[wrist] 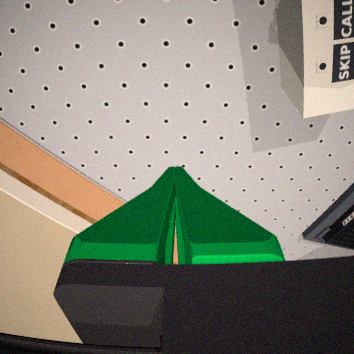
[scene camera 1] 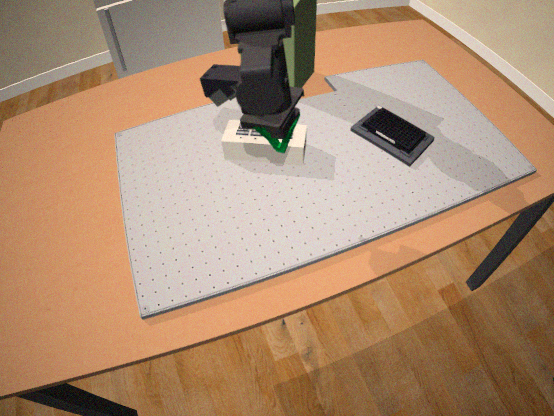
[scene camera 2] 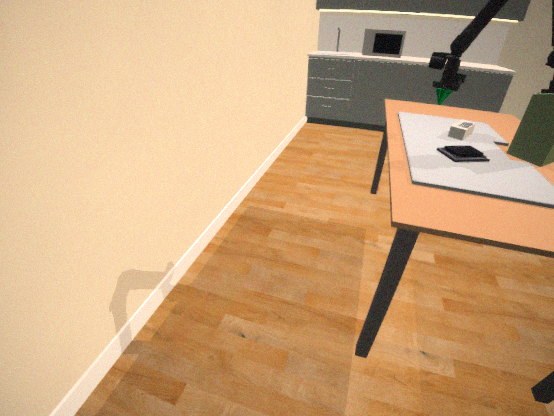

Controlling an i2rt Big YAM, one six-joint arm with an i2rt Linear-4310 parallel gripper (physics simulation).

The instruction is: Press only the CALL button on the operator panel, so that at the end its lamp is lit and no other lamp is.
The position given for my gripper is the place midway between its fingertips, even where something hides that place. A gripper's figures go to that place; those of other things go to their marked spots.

Labels:
My gripper (scene camera 1: 281,151) is 0.64 m from the lens. A dark tray (scene camera 1: 396,131): 0.86 m from the lens. An operator panel (scene camera 1: 238,144) is 0.77 m from the lens. The marked spots on the operator panel and the dark tray are 0.35 m apart.

